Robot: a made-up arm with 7 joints.
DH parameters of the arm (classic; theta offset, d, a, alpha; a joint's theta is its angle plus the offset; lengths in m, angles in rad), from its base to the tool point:
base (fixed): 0 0 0 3.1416
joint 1: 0 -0.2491 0 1.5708
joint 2: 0 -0.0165 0 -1.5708
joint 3: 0 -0.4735 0 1.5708
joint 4: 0 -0.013 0 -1.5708
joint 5: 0 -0.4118 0 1.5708
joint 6: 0 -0.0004 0 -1.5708
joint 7: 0 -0.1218 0 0
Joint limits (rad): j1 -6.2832..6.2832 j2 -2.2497..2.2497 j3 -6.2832..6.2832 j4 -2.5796..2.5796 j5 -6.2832..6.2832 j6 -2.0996..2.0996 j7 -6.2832..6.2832
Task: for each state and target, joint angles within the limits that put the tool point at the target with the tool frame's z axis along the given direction. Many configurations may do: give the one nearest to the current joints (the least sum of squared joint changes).
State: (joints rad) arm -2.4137 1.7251 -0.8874 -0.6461 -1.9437 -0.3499 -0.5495
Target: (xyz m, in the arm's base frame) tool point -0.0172 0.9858 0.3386 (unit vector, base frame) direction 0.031 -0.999 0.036
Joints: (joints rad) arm -1.7891 1.5282 -1.1439 -0.4190 -2.6455 -0.3158 -0.5495
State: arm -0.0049 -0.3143 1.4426 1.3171 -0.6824 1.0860 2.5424
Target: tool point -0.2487 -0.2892 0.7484 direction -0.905 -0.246 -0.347
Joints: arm 0.1635 -0.9636 1.0215 1.4838 -1.0392 1.5445 2.5424
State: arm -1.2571 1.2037 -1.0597 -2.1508 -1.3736 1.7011 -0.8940
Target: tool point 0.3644 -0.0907 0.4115 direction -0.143 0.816 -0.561
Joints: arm -1.1187 0.9117 -1.6054 -2.3527 -1.3584 1.0987 -0.8940
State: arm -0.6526 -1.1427 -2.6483 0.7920 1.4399 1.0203 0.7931
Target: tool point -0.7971 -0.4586 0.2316 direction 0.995 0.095 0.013
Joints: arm -0.7646 -1.2692 -2.6136 0.8141 1.9853 0.4674 0.7931
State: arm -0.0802 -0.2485 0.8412 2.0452 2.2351 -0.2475 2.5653
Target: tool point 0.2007 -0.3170 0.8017 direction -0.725 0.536 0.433
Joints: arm 0.3385 -0.3117 0.4341 1.4626 3.0767 -0.8531 2.5653
